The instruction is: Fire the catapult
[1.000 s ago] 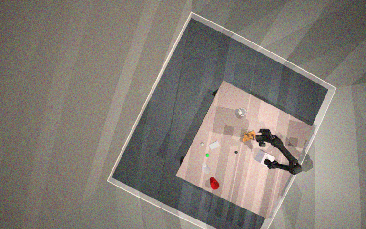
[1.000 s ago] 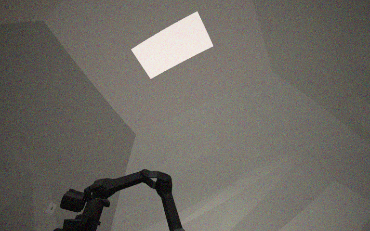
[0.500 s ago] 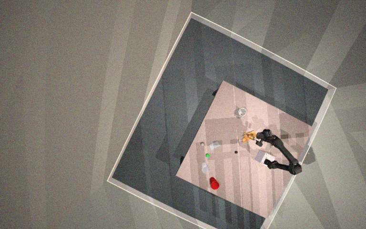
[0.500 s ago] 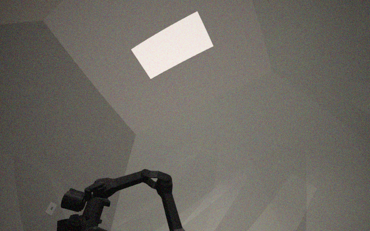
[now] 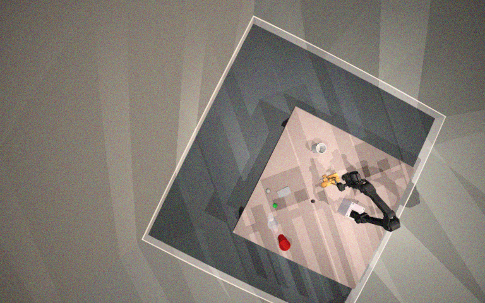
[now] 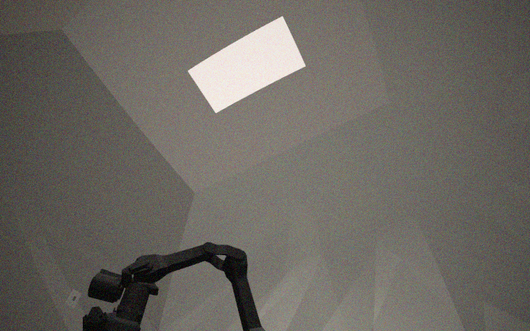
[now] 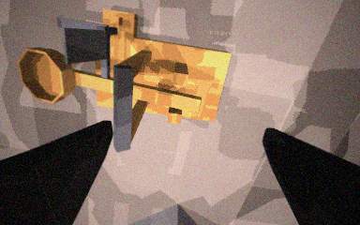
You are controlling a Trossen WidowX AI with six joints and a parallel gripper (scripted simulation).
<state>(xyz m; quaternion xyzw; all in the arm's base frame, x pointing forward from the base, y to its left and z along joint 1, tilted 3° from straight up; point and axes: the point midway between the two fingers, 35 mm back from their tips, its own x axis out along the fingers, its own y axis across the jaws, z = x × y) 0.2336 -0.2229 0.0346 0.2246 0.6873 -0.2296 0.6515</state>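
My gripper tip is now 40 mm above the catapult frame, 30 mm to the right of it and 30 mm short of it. The rest, counted from my gripper tip: orange wooden catapult: 70 mm below, 60 mm ahead, 40 mm to the left; then white mug: 260 mm ahead, 180 mm to the right, 90 mm below; then dark ball: 270 mm to the left, 110 mm below, 90 mm ahead.
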